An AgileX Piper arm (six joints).
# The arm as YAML. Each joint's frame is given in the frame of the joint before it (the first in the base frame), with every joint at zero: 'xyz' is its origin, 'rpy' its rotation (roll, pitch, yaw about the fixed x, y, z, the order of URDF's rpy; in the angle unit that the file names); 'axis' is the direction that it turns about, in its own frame. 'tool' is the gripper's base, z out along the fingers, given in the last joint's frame.
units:
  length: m
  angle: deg
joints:
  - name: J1
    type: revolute
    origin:
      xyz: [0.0, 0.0, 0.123]
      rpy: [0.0, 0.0, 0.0]
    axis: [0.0, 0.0, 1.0]
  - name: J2
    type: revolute
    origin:
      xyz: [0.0, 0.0, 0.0]
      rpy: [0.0, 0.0, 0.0]
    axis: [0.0, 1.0, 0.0]
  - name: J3
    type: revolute
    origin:
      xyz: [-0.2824, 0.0, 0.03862]
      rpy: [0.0, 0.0, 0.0]
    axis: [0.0, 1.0, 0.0]
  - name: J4
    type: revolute
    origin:
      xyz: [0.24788, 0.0, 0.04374]
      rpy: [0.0, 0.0, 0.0]
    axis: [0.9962, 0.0, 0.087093]
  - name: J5
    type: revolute
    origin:
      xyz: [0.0, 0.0, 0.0]
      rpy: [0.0, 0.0, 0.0]
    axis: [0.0, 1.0, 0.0]
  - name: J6
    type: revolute
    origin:
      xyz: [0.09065, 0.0, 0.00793]
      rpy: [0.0, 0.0, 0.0]
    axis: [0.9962, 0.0, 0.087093]
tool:
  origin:
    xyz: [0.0, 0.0, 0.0]
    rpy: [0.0, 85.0, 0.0]
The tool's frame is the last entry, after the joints.
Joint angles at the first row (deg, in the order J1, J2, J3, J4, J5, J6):
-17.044 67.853 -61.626 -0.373 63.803 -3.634
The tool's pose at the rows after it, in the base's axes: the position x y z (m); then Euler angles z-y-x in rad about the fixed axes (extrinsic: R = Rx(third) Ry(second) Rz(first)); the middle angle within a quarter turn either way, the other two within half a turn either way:
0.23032 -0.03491 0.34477 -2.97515 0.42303 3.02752
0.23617 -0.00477 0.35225 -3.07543 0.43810 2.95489
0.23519 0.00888 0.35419 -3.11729 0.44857 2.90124
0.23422 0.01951 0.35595 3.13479 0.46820 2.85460
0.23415 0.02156 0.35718 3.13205 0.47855 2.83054
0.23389 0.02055 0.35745 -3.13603 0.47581 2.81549
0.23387 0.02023 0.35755 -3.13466 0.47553 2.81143
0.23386 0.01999 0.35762 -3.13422 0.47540 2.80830
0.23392 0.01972 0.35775 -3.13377 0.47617 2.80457
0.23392 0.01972 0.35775 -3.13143 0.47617 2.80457
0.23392 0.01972 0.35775 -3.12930 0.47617 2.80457
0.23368 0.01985 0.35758 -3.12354 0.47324 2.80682
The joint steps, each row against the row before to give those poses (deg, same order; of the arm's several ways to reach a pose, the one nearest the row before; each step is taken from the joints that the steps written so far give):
9.526 3.058 -4.911 -2.719 1.950 4.896
10.567 0.776 -1.985 -8.820 1.543 5.406
5.206 0.000 -0.140 -5.261 1.112 2.835
4.153 0.000 -0.001 -4.411 0.693 2.232
1.128 -0.001 -0.055 -1.847 0.173 0.810
0.053 0.001 -0.001 -0.779 0.347 0.788
-0.001 0.001 -0.001 -0.211 0.062 0.043
0.000 0.000 0.002 -0.164 0.042 0.001
0.001 -0.001 0.000 -0.208 0.000 0.002
0.000 0.000 0.000 0.000 0.000 0.134
0.000 0.000 0.000 0.000 0.000 0.122
0.000 0.000 -0.001 0.159 0.139 0.333

